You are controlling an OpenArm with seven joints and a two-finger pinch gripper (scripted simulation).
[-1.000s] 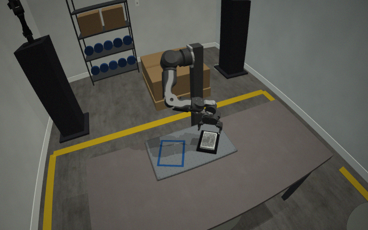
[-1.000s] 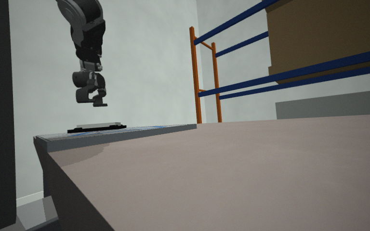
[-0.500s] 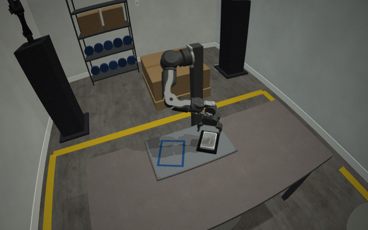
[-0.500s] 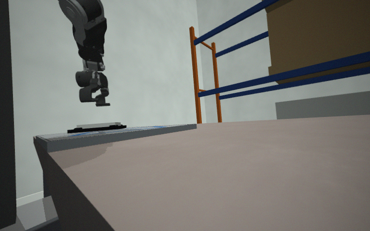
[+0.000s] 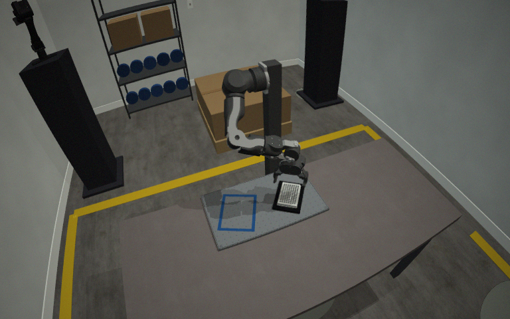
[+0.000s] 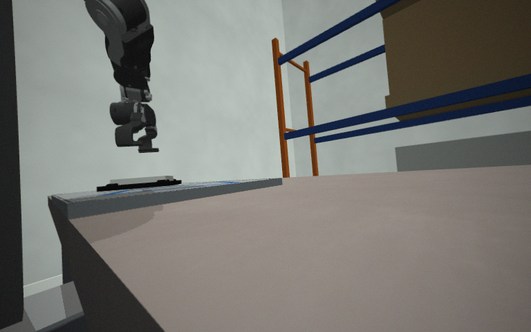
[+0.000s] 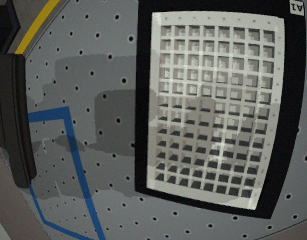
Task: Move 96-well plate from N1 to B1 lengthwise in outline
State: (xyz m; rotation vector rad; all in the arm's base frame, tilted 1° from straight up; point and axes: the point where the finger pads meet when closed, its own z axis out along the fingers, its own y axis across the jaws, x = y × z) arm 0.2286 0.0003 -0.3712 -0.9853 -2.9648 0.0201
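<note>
Now: the white 96-well plate 8 cm below my hand and 1 cm ahead of it. Round my hand: black plate nest N1: 9 cm below, 1 cm ahead.
</note>
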